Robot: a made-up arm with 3 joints. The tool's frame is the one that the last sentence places.
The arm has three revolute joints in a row. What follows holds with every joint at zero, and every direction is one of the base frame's.
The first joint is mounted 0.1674 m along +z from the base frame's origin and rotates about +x.
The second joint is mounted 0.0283 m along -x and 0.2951 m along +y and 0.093 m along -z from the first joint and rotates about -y.
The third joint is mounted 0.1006 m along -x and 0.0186 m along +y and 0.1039 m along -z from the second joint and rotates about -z.
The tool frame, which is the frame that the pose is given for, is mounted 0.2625 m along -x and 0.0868 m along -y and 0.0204 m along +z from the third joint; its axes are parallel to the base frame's.
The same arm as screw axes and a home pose.
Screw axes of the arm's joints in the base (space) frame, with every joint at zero. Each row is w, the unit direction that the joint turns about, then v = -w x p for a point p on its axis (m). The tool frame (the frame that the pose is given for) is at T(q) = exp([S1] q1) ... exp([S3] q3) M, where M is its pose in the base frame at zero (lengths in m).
S1: w 1 0 0 v 0.0000 0.1674 0.0000
S2: w 0 -1 0 v 0.0744 0.0000 0.0283
S3: w 0 0 -1 v -0.3137 -0.1289 0.0000
M =
1 0 0 -0.3914
0 1 0 0.2269
0 0 1 -0.0091
0 0 0 1

